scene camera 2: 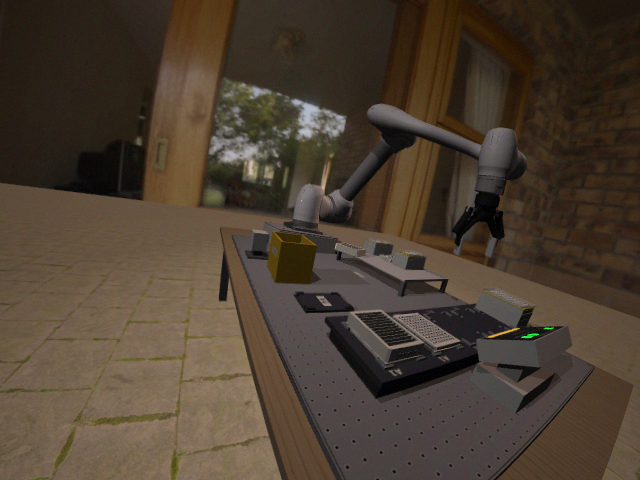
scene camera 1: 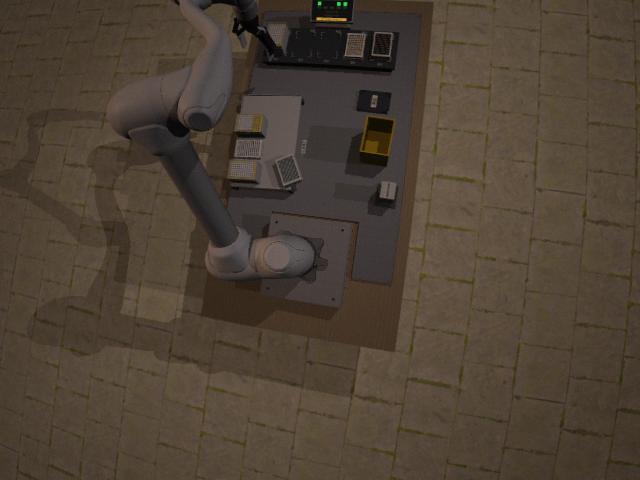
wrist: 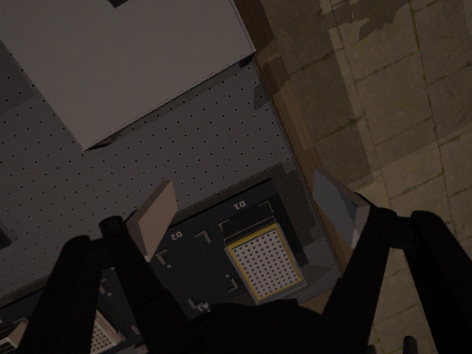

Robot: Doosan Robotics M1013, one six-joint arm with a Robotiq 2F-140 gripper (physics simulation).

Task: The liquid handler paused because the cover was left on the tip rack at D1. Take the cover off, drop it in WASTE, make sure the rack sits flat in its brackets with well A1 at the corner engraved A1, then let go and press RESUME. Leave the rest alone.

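Frame: origin at the arm's base, x right, y up, z back, level; centimetres.
Seen in the pictures: gripper, between the fingertips: (scene camera 2: 473, 255) (scene camera 1: 258, 52) (wrist: 243, 189); arm's base, origin of its link: (scene camera 2: 303, 230).
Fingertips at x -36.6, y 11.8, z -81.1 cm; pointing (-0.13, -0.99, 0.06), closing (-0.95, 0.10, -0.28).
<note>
Offsets run from my fingertips to a thing's middle. Level surfaces: height alone.
The tip rack {dy -9.5, dx +0.9, dz -16.2 cm} (scene camera 1: 277, 35) (scene camera 2: 504, 308) (wrist: 266, 262) with a yellow rim stands upright at D1 on the black deck {dy -15.5 cm} (scene camera 1: 330, 64) (wrist: 210, 275). Brackets show at its near edge in the wrist view; its far base corners are hidden. I cannot make out a cover or the A1 engraving clearly. My gripper (scene camera 1: 256, 48) (scene camera 2: 474, 251) (wrist: 243, 189) is open and empty, above and offset from the rack, touching nothing. A yellow bin {dy -13.4, dx +57.6, dz +26.0 cm} (scene camera 1: 377, 139) (scene camera 2: 289, 260) stands upright on the table. A display (scene camera 1: 332, 10) (scene camera 2: 524, 347) with green lights and an orange bar stands behind the deck.
A white shelf (scene camera 1: 271, 108) (scene camera 2: 388, 269) (wrist: 125, 60) bears several racks. Two more racks {dy -14.8, dx +38.0, dz -19.1 cm} (scene camera 1: 355, 45) {dy -14.0, dx +50.4, dz -20.0 cm} (scene camera 1: 382, 45) sit at the deck's other end. A dark flat plate {dy -19.5, dx +51.8, dz +4.5 cm} (scene camera 1: 364, 101) (scene camera 2: 338, 303) lies between deck and bin. A small white box {dy -15.0, dx +66.3, dz +46.8 cm} (scene camera 1: 386, 191) (scene camera 2: 259, 241) stands beyond the bin.
</note>
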